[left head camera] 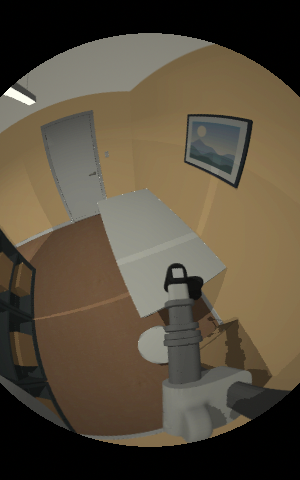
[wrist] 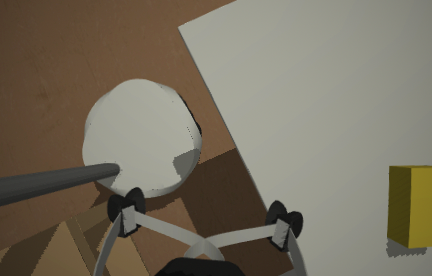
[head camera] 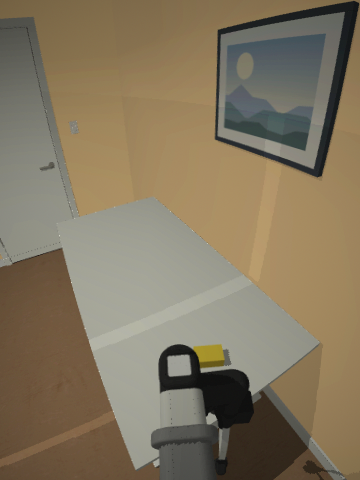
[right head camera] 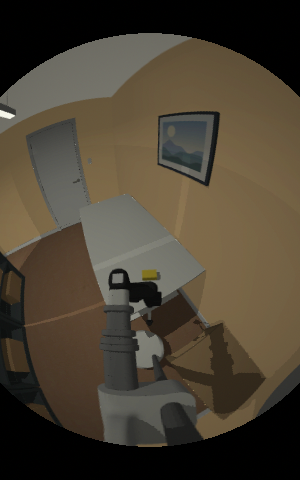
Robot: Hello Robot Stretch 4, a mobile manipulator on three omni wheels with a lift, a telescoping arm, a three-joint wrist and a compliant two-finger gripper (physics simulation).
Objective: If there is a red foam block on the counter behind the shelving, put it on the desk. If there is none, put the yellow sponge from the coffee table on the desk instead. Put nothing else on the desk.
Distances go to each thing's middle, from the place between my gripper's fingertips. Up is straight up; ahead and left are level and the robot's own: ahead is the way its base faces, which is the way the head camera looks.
Right now my hand is 74 cm short of the framed picture [head camera: 279,80], 70 cm below it and 27 cm to the left of it.
